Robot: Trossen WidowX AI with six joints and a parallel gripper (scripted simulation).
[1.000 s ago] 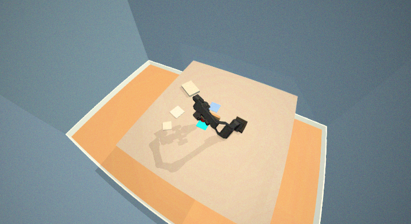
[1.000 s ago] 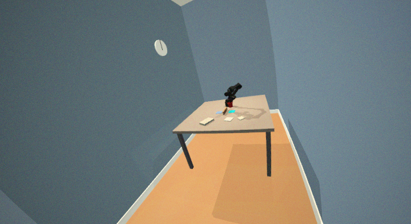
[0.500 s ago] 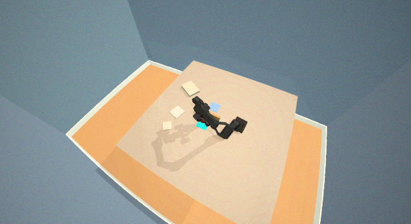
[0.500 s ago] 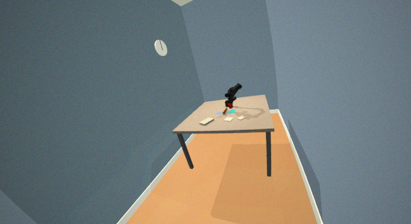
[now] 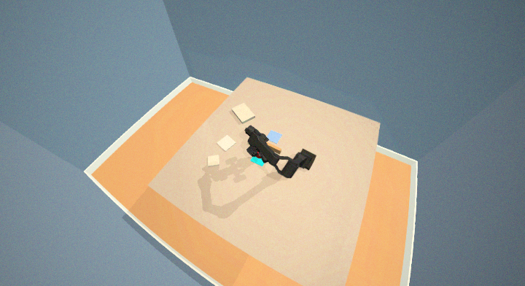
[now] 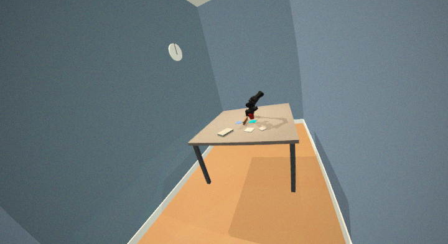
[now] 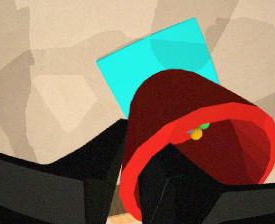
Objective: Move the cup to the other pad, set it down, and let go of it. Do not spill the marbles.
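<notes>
Right now my gripper tip is 9 cm above the cyan pad, 3 cm short of it and 1 cm to the left of it. From my gripper tip the other things lie so: light blue pad (22 cm to the right, 9 cm below, 4 cm ahead); then cup (3 cm ahead, 2 cm to the right); then wooden bar (12 cm to the right, 6 cm below, 3 cm ahead).
</notes>
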